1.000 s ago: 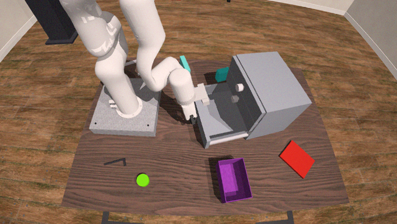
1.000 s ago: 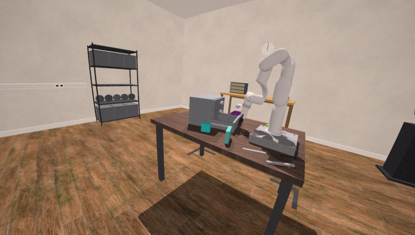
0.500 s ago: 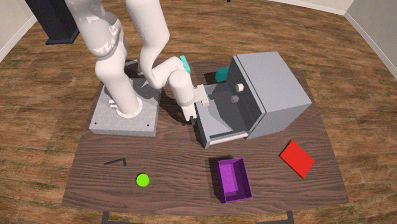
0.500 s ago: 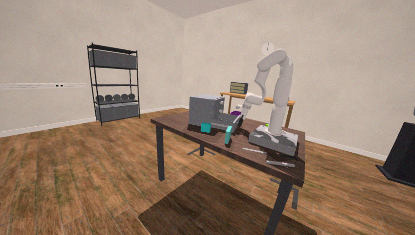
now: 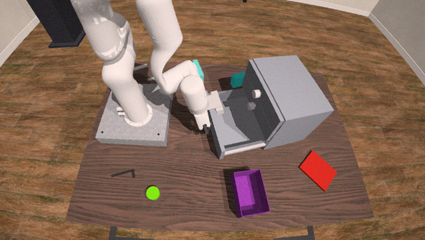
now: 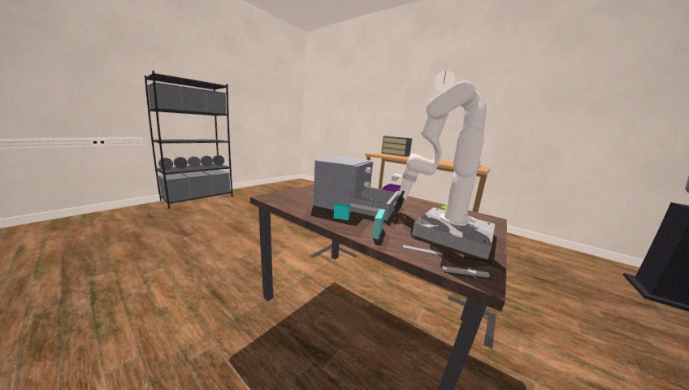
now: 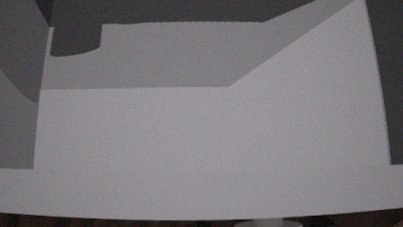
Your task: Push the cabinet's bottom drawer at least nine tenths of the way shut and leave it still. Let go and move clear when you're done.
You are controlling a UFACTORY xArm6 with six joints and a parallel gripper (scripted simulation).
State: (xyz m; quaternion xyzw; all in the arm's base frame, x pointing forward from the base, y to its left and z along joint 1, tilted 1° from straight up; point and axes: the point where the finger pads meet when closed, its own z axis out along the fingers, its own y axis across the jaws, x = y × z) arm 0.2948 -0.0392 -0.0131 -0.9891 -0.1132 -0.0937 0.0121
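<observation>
The bottom drawer lies 130 mm ahead of my hand, 30 mm to the left of it and 20 mm below it. Round my hand: purple bin (160 mm ahead, 290 mm to the right, 30 mm below); teal cube (180 mm ahead, 290 mm to the left, 10 mm below); red flat block (510 mm ahead, 200 mm to the right, 40 mm below).
</observation>
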